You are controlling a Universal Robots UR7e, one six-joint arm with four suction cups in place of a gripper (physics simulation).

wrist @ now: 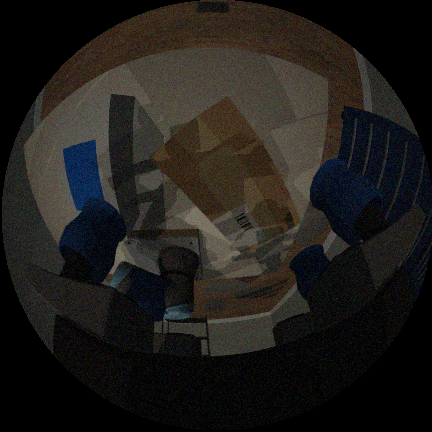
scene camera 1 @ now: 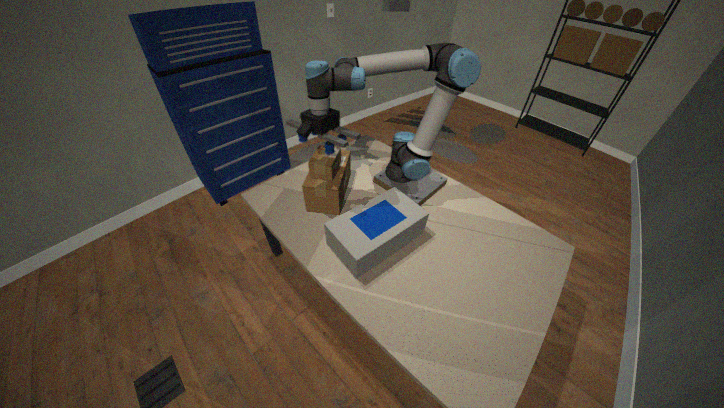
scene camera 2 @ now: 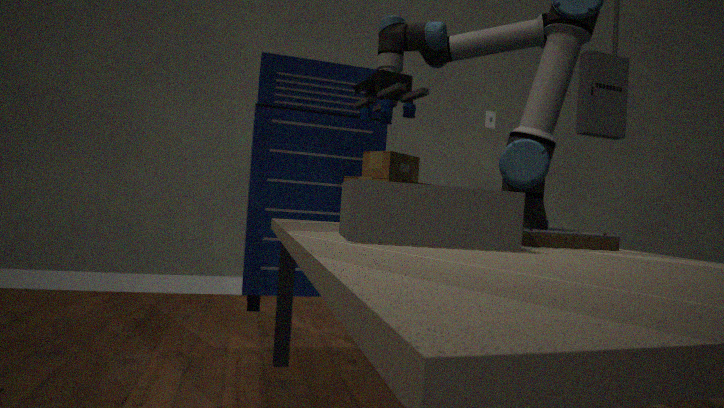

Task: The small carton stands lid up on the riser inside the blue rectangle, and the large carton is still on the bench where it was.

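Pixels of known places: hand at its tool point: (wrist: 222,249) (scene camera 1: 322,141) (scene camera 2: 386,118); arm's base at its link origin: (wrist: 178,259) (scene camera 1: 399,173).
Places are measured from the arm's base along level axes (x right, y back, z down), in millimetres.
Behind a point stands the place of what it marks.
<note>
The small carton (scene camera 1: 323,165) {x 166, y -380, z -184 mm} (scene camera 2: 390,166) {x 138, y -361, z -144 mm} rests on top of the large carton (scene camera 1: 321,197) {x 145, y -430, z -55 mm}, which stands on the bench (scene camera 1: 455,283) {x -481, y -400, z 40 mm} (scene camera 2: 506,299) {x -662, y -647, z 40 mm} behind the riser (scene camera 1: 349,241) {x -109, y -554, z -81 mm} (scene camera 2: 430,215) {x -218, y -446, z -20 mm} (wrist: 121,150) {x -19, y -417, z -24 mm}. In the wrist view the two cartons (wrist: 225,170) {x 189, y -379, z -188 mm} lie below the cups and their outlines merge. The blue rectangle (scene camera 1: 378,219) {x -130, y -406, z -81 mm} (wrist: 82,170) {x -111, y -420, z -81 mm} on the riser's top is bare. My gripper (scene camera 1: 324,141) {x 174, y -368, z -285 mm} (scene camera 2: 387,112) (wrist: 220,250) {x 174, y -368, z -285 mm} is open and hangs above the small carton, with a gap in scene camera 2. Which side of the small carton is its lid is unclear.
The arm's base plate (scene camera 1: 430,184) {x -167, y 24, z 2 mm} (scene camera 2: 572,239) {x -198, y -17, z 17 mm} is fixed to the bench beside the riser. A blue tool cabinet (scene camera 1: 227,121) (scene camera 2: 303,167) (wrist: 372,145) stands beyond the bench end. A shelf rack (scene camera 1: 569,102) stands by the far wall.
</note>
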